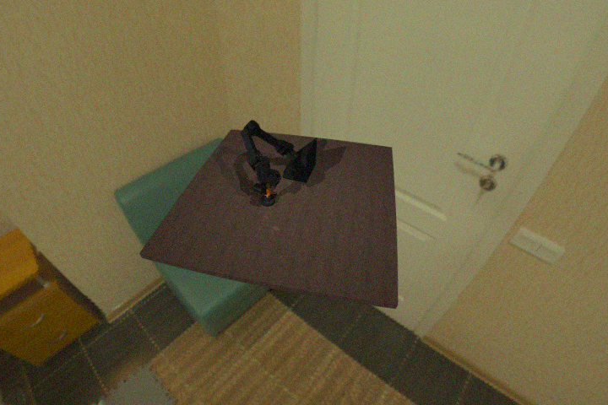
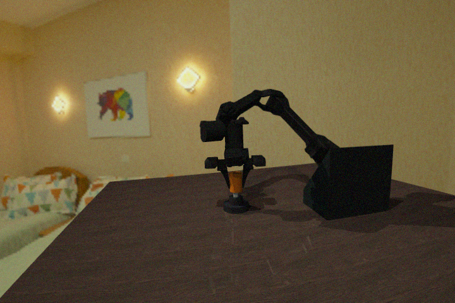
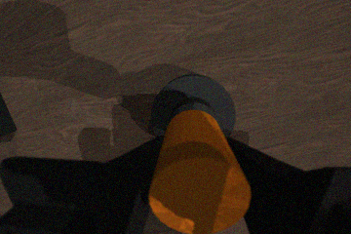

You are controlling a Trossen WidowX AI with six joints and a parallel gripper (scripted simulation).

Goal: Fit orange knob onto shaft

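Now: the round pedestal 40 mm below my gripper tip. The rest, counted from my gripper tip: orange knob (30 mm above).
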